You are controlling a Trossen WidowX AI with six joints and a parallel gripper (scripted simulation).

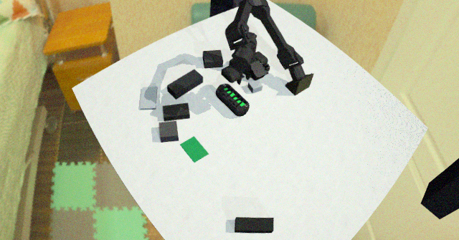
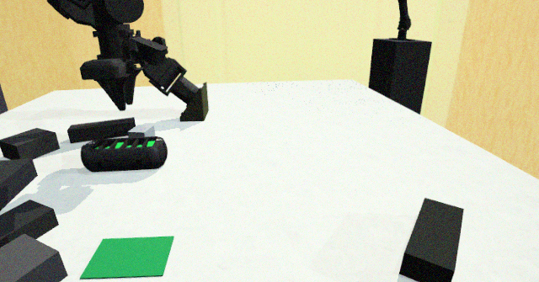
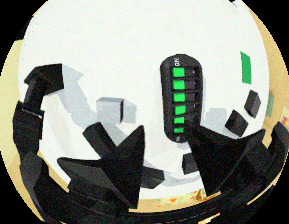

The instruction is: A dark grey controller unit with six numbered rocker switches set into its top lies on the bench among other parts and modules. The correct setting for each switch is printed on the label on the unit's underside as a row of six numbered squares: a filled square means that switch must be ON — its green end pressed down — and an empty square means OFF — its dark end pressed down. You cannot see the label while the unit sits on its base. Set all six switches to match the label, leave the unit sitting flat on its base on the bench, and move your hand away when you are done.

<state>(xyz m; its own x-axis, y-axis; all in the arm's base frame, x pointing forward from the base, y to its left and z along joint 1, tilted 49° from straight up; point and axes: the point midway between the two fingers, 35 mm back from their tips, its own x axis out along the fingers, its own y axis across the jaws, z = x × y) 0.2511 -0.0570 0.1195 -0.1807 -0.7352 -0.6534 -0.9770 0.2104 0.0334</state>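
Right now the small grey cube is 90 mm below my gripper tip and 90 mm behind it. Also, from my gripper tip: green card 300 mm ahead, 100 mm below, 40 mm to the left; then light grey plate 280 mm ahead, 270 mm to the right, 100 mm below.
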